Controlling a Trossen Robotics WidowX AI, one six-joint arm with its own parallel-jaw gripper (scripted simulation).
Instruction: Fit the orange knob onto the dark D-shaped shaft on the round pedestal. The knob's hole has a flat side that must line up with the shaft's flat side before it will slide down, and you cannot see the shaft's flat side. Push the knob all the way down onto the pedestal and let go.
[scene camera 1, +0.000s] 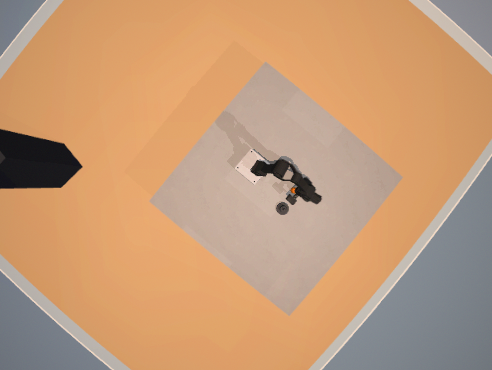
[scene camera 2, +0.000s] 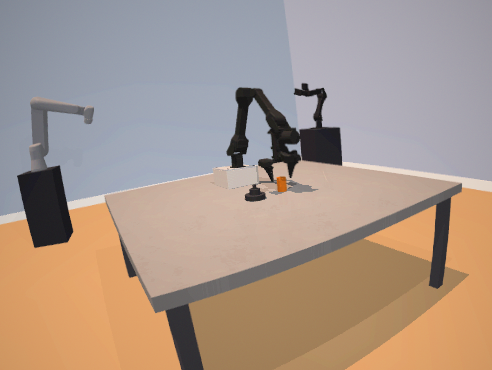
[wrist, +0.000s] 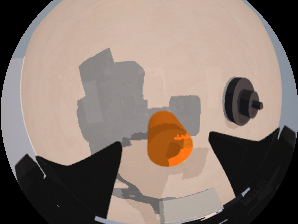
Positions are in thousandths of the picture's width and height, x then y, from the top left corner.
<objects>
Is the gripper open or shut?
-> Open.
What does the gripper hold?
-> Nothing.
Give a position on an orange knob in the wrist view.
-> At 569, 645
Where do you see the gripper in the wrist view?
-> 562, 636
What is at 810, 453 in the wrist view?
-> A dark pedestal.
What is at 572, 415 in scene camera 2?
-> The gripper.
</objects>
